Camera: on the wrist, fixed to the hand. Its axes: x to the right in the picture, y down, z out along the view.
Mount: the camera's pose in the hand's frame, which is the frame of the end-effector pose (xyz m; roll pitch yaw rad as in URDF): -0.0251 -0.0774 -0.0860 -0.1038 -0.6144 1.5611
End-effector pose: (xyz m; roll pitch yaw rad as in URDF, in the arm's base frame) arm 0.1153 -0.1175 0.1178 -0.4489 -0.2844 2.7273
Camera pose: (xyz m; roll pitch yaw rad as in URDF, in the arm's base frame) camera 0.1692 -0.0242 0.0686 -0.3963 -0.1611 -1.9459
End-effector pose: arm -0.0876 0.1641 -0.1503 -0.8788 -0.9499 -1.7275
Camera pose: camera -0.1989 0.2004 -0.1680 -1.0766 0.1461 -0.3780
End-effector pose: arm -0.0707 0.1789 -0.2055 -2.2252 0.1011 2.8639
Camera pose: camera -0.0519 0.1955 -0.0898 1.8653 1.4694 0.1284
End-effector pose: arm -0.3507 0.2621 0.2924 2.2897 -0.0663 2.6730
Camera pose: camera -0.3807 0.1476 0.2891 3.0985 -0.2375 1.0943
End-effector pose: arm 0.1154 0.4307 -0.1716 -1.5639 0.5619 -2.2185
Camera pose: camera 0.0345 0.4672 -0.0932 0.7100 0.7647 -0.0154
